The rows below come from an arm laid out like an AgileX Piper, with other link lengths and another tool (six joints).
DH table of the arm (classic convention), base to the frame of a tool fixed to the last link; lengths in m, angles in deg. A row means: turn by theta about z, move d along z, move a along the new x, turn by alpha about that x. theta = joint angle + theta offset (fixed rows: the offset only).
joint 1: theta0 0, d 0.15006, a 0, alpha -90
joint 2: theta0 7.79, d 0, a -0.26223, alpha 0
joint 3: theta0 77.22, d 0, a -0.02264, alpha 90
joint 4: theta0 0, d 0.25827, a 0, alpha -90
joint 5: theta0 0, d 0, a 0, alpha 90
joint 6: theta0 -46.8, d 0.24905, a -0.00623, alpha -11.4
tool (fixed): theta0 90, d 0.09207, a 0, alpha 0
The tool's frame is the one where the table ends.
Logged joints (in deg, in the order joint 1, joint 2, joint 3, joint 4, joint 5, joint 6), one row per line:
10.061, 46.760, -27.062, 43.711, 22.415, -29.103
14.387, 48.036, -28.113, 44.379, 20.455, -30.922
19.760, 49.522, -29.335, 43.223, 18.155, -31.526
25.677, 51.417, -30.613, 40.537, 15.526, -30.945
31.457, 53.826, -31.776, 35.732, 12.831, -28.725
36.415, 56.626, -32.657, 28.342, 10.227, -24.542
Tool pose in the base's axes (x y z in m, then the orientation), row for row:
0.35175, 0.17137, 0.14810, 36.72, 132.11, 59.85
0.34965, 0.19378, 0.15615, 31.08, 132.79, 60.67
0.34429, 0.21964, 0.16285, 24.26, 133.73, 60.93
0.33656, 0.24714, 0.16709, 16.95, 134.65, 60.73
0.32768, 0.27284, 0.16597, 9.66, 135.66, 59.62
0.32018, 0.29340, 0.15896, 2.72, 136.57, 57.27
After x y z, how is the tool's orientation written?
As a rotation vector, in degrees.
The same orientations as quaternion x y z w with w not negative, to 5 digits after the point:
0.23686, 0.85215, 0.38605, 0.26210
0.20078, 0.85782, 0.39193, 0.26501
0.15693, 0.86508, 0.39415, 0.26770
0.10977, 0.87202, 0.39330, 0.26992
0.06261, 0.87925, 0.38641, 0.27146
0.01766, 0.88658, 0.37178, 0.27466

